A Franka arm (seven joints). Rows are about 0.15 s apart.
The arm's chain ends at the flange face. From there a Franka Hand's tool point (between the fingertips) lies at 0.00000 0.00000 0.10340 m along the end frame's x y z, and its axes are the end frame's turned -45 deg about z.
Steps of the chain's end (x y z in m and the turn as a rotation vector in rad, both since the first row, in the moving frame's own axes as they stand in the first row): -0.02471, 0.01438, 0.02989, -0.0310, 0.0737, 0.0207; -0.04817, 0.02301, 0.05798, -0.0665, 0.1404, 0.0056; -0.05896, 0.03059, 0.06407, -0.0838, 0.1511, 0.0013; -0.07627, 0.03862, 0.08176, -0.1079, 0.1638, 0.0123; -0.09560, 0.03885, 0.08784, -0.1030, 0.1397, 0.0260; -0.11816, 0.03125, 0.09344, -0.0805, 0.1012, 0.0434; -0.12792, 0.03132, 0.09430, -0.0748, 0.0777, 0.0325
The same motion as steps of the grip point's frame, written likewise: -0.02460, 0.00037, 0.02956, -0.0740, 0.0302, 0.0207; -0.04499, -0.00271, 0.05673, -0.1463, 0.0523, 0.0056; -0.05844, -0.00297, 0.06253, -0.1661, 0.0476, 0.0013; -0.07730, -0.00686, 0.07978, -0.1921, 0.0395, 0.0123; -0.09263, -0.02244, 0.08629, -0.1716, 0.0260, 0.0260; -0.10443, -0.04818, 0.09258, -0.1285, 0.0146, 0.0434; -0.11257, -0.05718, 0.09370, -0.1078, 0.0021, 0.0325
